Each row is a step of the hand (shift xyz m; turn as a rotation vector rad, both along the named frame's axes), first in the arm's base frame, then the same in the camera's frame.
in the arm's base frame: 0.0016 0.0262 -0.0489 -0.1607 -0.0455 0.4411
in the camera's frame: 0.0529 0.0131 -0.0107 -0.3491 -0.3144 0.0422
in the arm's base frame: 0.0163 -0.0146 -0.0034 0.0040 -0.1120 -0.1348
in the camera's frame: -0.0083 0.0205 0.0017 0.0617 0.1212 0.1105
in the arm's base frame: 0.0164 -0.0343 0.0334 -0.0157 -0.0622 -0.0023
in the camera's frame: -0.0484 0.0116 0.0090 -0.0221 0.0184 0.0574
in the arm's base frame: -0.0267 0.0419 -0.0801 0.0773 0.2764 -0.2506
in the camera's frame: 0.0942 0.0003 0.0013 0.3165 0.0521 -0.2056
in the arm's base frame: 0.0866 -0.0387 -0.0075 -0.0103 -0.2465 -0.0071
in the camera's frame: -0.0354 0.0854 -0.0225 -0.1036 0.1102 0.1950
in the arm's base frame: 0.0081 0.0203 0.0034 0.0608 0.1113 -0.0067
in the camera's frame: 0.0041 -0.0051 -0.0211 0.0396 -0.0035 -0.1206
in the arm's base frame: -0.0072 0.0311 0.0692 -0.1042 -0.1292 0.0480
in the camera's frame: -0.0423 -0.0538 -0.0335 -0.0706 -0.0404 0.1524
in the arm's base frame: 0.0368 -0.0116 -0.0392 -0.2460 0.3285 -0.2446
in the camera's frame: 0.0176 0.0518 -0.0058 0.4250 -0.2132 -0.0470
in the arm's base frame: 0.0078 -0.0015 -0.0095 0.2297 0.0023 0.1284
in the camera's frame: 0.0052 0.0111 -0.0017 -0.1713 0.1049 -0.1700
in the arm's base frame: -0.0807 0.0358 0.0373 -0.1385 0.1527 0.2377
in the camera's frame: 0.0072 -0.0944 0.0149 -0.0928 -0.2898 -0.0798
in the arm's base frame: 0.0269 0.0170 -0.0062 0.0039 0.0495 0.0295
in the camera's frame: 0.0055 0.0150 -0.0282 -0.0034 -0.0346 -0.0461
